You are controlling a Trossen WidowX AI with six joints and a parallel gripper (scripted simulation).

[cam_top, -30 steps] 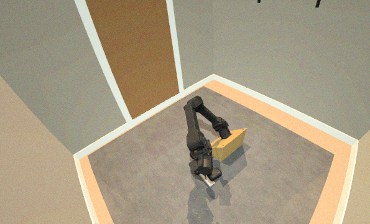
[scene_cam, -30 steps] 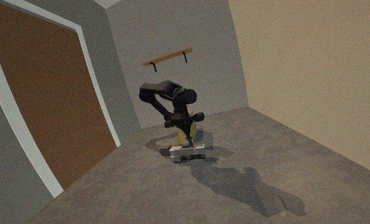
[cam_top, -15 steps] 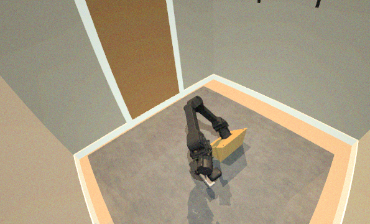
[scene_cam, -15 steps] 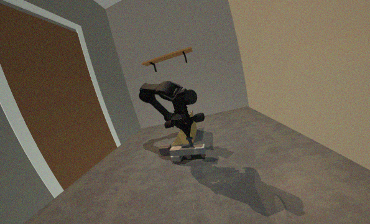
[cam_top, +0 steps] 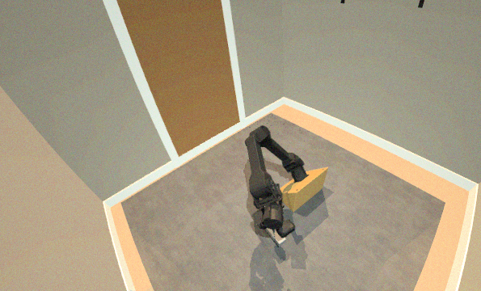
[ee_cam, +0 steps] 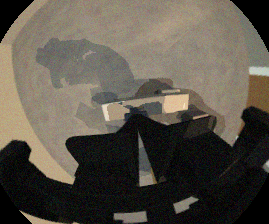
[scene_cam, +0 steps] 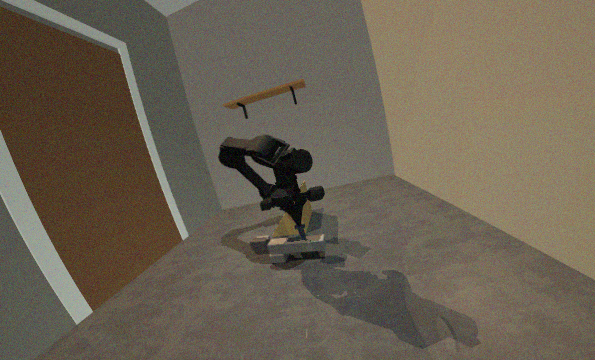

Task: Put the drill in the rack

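Now: gripper tip 30 mm above the blue piece. Also, from my gripper tip: drill (70 mm below, 50 mm to the right, 10 mm behind); then fixture (80 mm below, 30 mm to the right, 10 mm behind).
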